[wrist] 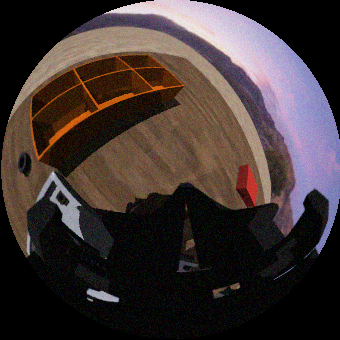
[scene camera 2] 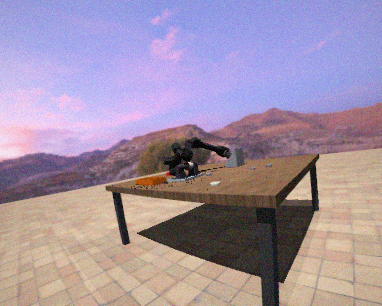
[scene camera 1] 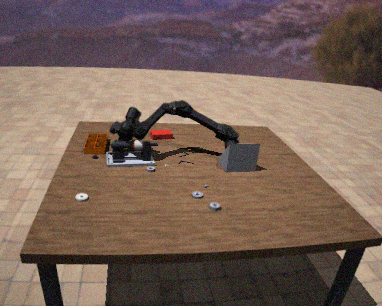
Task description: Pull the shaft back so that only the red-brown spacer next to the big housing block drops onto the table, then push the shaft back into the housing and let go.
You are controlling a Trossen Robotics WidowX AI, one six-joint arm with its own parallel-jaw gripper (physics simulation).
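Places are measured from the arm's base along level axes (x ahead, y left, z up), in centimetres.
Pixels of known places: gripper, fingertip midpoint: (wrist: pixel 184 186) (scene camera 2: pixel 169 174); arm's base at its link origin: (scene camera 2: pixel 231 157) (scene camera 1: pixel 233 152).
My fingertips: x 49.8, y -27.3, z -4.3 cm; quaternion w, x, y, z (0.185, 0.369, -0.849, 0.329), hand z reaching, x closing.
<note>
For each thing: its top centre in the pictures, then the offset to it from my fingertips. "pt": a spot on its surface instead.
- red-brown spacer at a spot on its surface: (scene camera 1: pixel 138 145) (scene camera 2: pixel 191 164) pt dx -3.8, dy +17.9, dz +5.5 cm
- orange compartment tray at its top centre: (wrist: pixel 108 73) (scene camera 1: pixel 96 140) (scene camera 2: pixel 149 178) dx +15.8, dy -3.7, dz +0.4 cm
- small black ring at its top centre: (scene camera 1: pixel 95 156) dx +16.8, dy +11.3, dz -2.1 cm
- red block at its top centre: (wrist: pixel 252 186) (scene camera 1: pixel 161 132) dx -22.4, dy -15.4, dz -0.1 cm
The fixture stands on a grey baseplate (scene camera 1: pixel 129 163) (scene camera 2: pixel 187 178) (wrist: pixel 69 210) at the table's back left. On it a white spacer and a red-brown spacer (scene camera 1: pixel 138 145) (scene camera 2: pixel 190 165) sit side by side on the shaft, next to the dark housing block (scene camera 1: pixel 146 150). My gripper (scene camera 1: pixel 118 137) (scene camera 2: pixel 174 165) (wrist: pixel 184 186) is at the left end of the fixture, low over the shaft end. Its fingers are shut together, and I see nothing between them. The shaft itself is hidden by the dark fingers in the wrist view.
An orange compartment tray (scene camera 1: pixel 95 143) (scene camera 2: pixel 150 181) (wrist: pixel 104 85) and a small black ring (scene camera 1: pixel 95 156) (wrist: pixel 24 162) lie left of the fixture. A red block (scene camera 1: pixel 161 134) (wrist: pixel 246 185) lies behind it. A grey wedge block (scene camera 1: pixel 239 157) (scene camera 2: pixel 235 158) holds the arm's base. Washers (scene camera 1: pixel 82 197) (scene camera 1: pixel 197 194) (scene camera 1: pixel 214 206) and hex keys (scene camera 1: pixel 186 162) are scattered.
</note>
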